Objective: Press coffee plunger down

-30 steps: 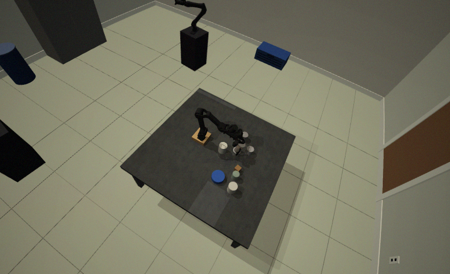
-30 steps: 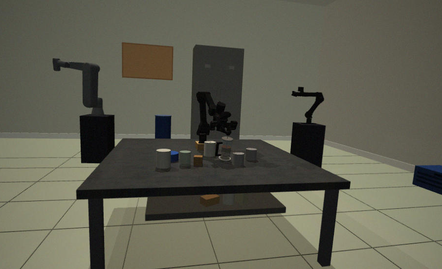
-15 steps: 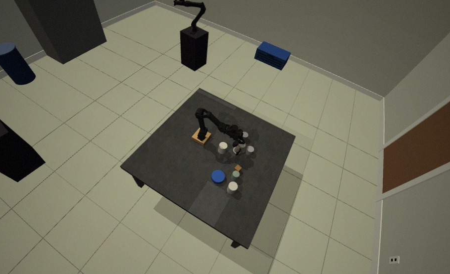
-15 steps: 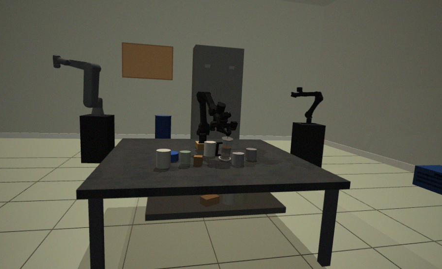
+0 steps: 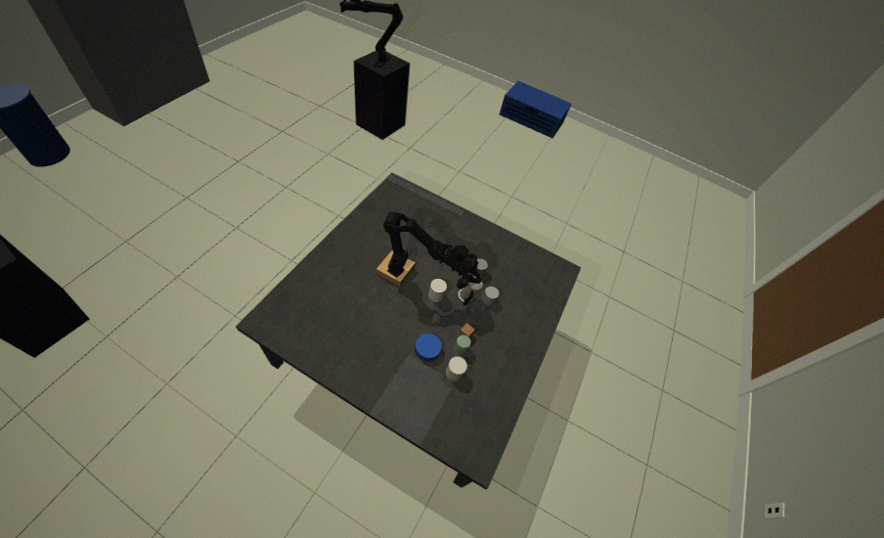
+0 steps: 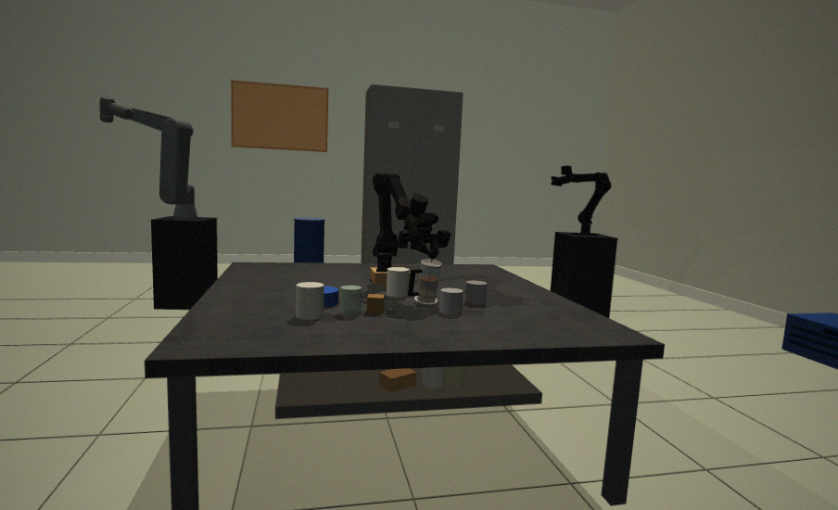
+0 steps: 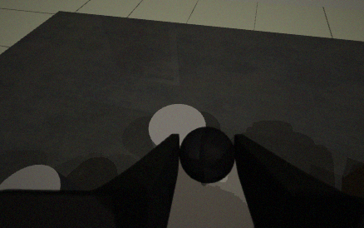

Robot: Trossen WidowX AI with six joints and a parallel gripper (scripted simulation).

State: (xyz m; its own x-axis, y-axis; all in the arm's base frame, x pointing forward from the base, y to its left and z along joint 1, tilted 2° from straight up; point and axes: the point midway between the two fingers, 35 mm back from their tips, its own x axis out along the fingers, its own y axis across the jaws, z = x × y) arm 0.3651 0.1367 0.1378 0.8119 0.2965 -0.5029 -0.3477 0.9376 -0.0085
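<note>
The coffee press is 9 cm below my gripper tip, 2 cm to the right of it and 2 cm behind it. Round my gripper tip: blue disc (37 cm to the right, 15 cm below, 1 cm behind); pale green cup (26 cm to the right, 14 cm below, 11 cm ahead); brown cube (19 cm to the right, 15 cm below, 8 cm ahead).
</note>
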